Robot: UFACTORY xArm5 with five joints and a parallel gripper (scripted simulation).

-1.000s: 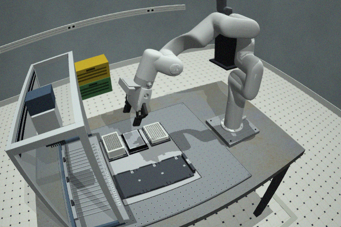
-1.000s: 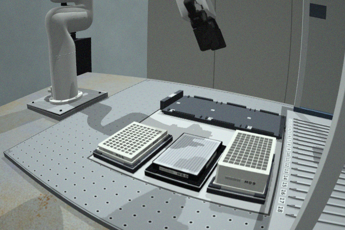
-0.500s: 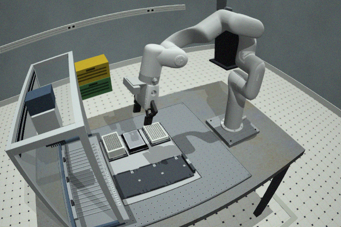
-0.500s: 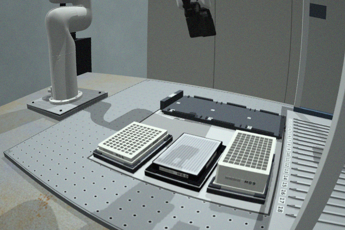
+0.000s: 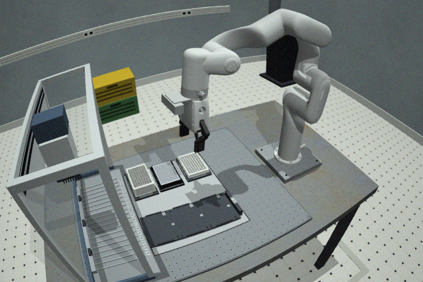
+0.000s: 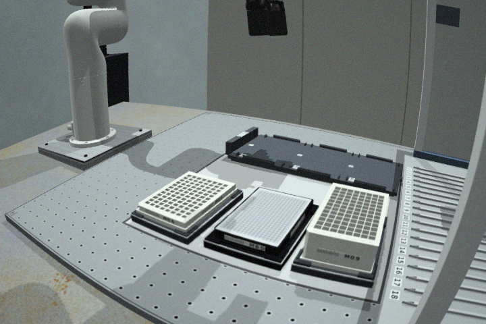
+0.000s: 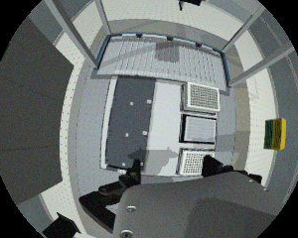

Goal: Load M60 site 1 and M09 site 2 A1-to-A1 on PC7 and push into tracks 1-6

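Right now my hand is 24 cm above the plate nest S3, 16 cm short of it and 15 cm to the left of it. Also, from my hand: 96-well plate M06: 23 cm below, 14 cm to the right, 6 cm behind; plate carrier PC7: 23 cm below, 9 cm to the left, 8 cm ahead; plate nest S2: 24 cm below, 15 cm to the right, 5 cm ahead.
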